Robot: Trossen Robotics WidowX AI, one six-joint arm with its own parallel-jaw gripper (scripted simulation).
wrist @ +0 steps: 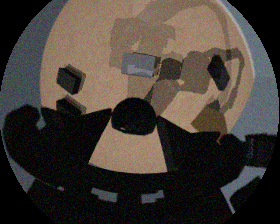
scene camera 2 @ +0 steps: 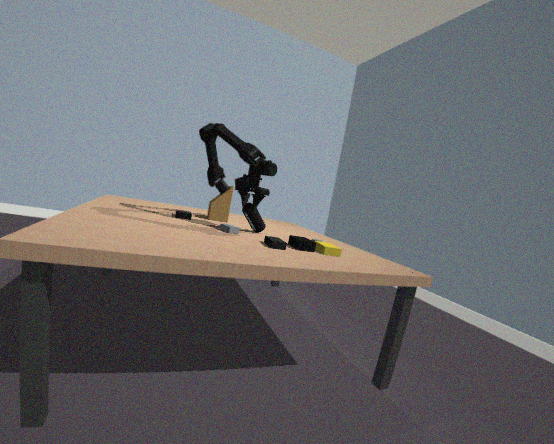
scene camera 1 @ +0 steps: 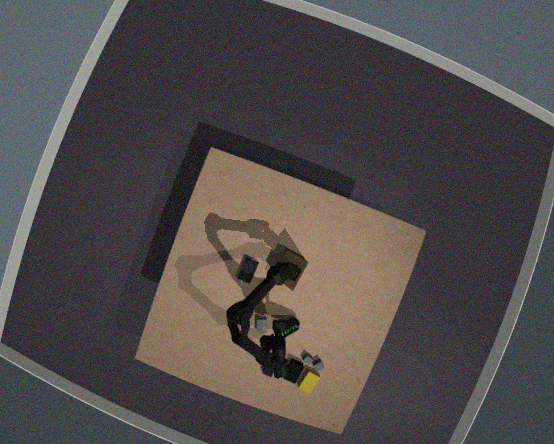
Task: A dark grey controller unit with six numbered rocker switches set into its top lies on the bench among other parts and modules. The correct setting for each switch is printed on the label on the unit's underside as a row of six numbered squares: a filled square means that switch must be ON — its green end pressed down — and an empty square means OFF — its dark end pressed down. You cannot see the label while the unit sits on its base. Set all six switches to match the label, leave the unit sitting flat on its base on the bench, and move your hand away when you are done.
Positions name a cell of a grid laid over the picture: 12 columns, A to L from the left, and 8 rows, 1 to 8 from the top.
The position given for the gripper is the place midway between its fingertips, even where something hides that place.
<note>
In view: the gripper (scene camera 2: F4).
The gripper also shows in the wrist view (wrist: F5).
</note>
